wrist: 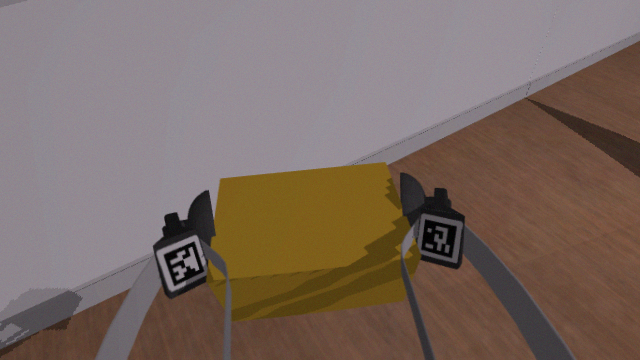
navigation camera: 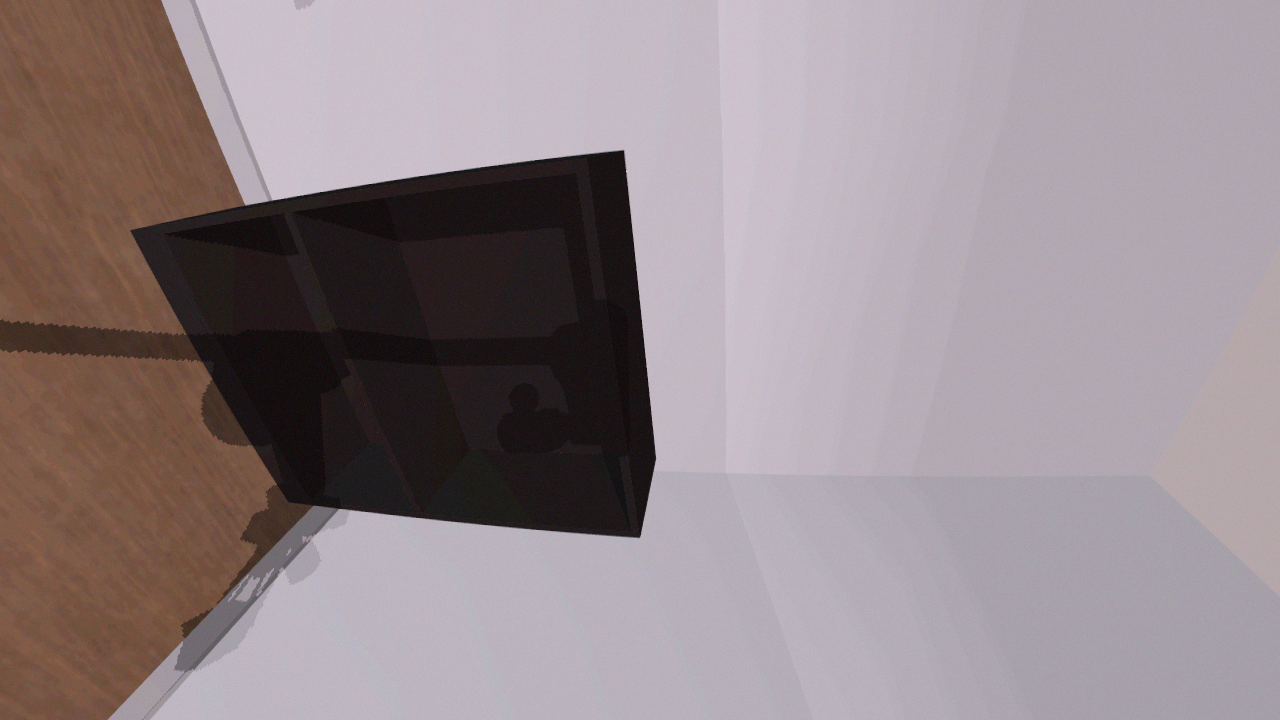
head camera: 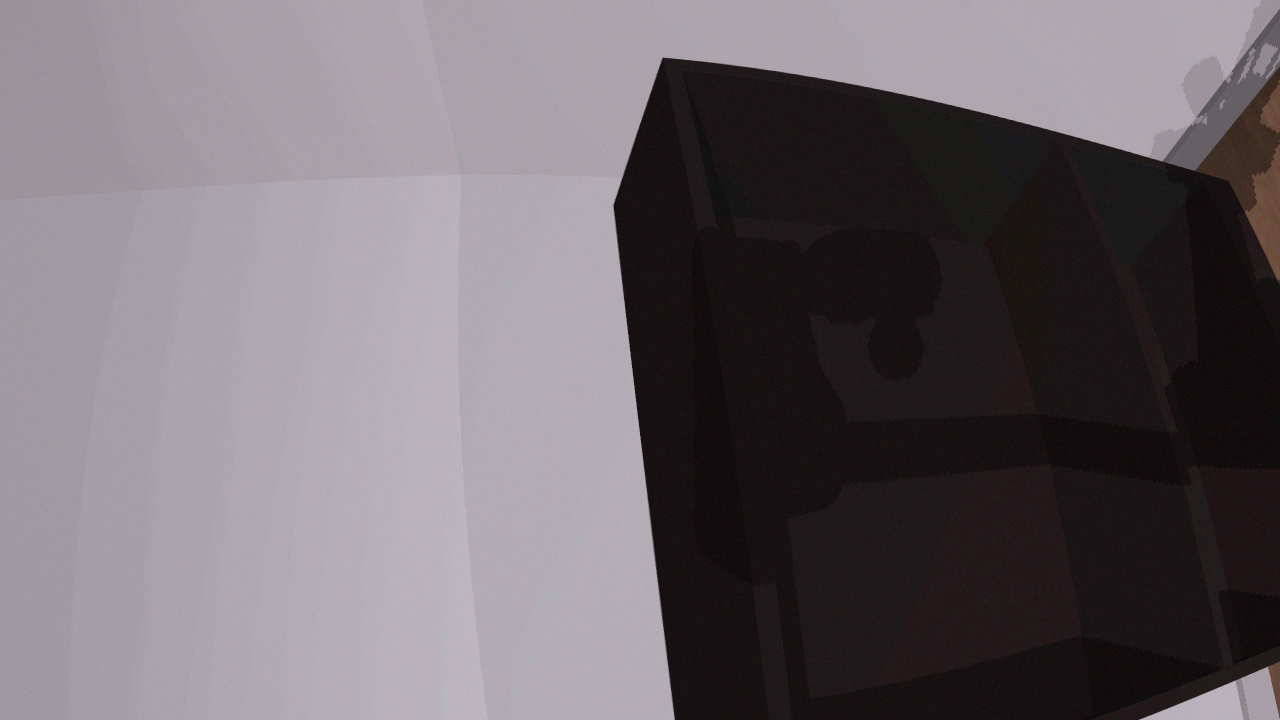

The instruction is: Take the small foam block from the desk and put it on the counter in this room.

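A yellow foam block (wrist: 310, 225) is in the middle of the wrist view, held up above the floor. My gripper (wrist: 307, 207) is shut on it, with one dark fingertip pad against its left side and one against its right side. The desk and the counter do not show in these views.
A dark open-fronted shelf unit (head camera: 648, 358) (navigation camera: 637, 358) stands close by against the pale walls, near a room corner. My robot's shadow falls on it. Brown wood floor (navigation camera: 80, 223) (wrist: 550, 200) meets the wall (wrist: 250, 90) along a skirting board.
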